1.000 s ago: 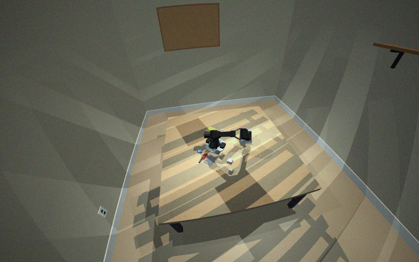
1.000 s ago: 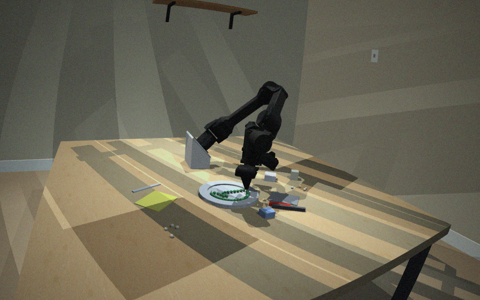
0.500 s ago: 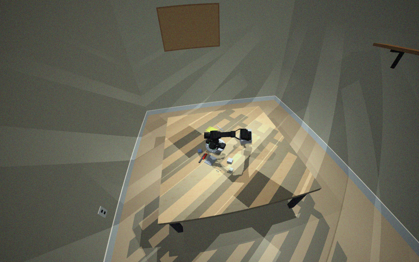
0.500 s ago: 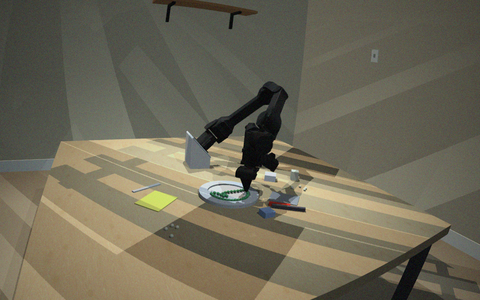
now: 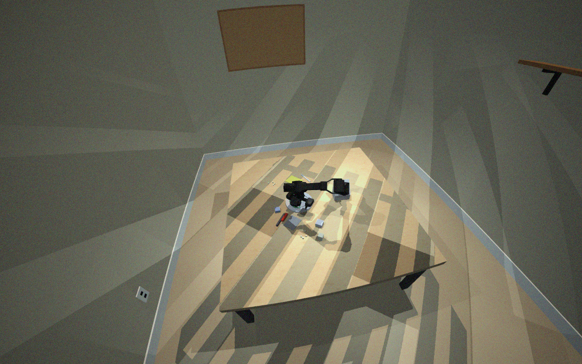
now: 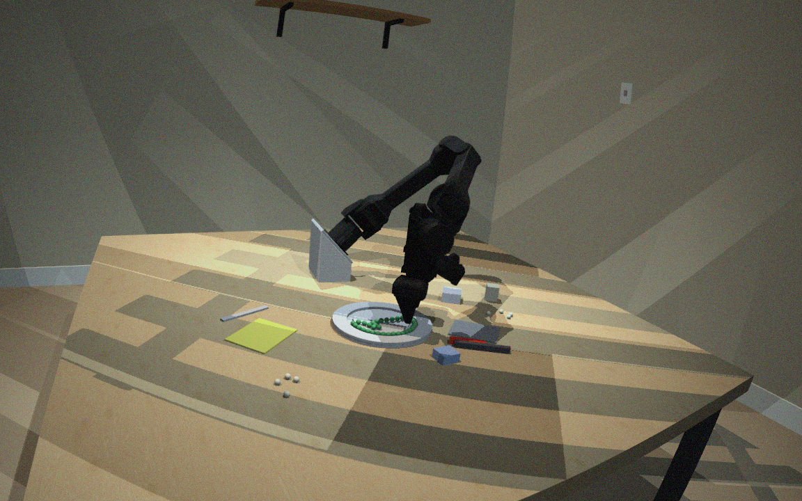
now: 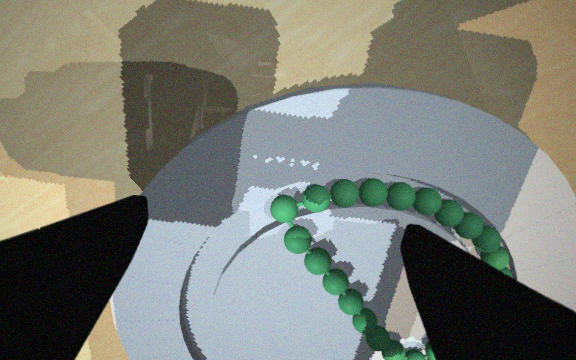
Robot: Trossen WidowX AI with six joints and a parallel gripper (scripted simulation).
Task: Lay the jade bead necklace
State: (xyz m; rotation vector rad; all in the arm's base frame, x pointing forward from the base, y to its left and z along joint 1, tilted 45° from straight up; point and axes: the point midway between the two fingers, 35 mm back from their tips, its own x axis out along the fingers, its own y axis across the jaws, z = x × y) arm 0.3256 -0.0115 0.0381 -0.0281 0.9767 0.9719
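Now: the round grey bead board 10 mm behind my gripper tip, 60 mm to the right of it and 10 mm below it. Also, from my gripper tip: grey plate (80 mm ahead, 100 mm to the left, 20 mm below); blue block (160 mm ahead, 30 mm to the right, 10 mm below); red and black pen (140 mm ahead, 50 mm to the left, 10 mm below).
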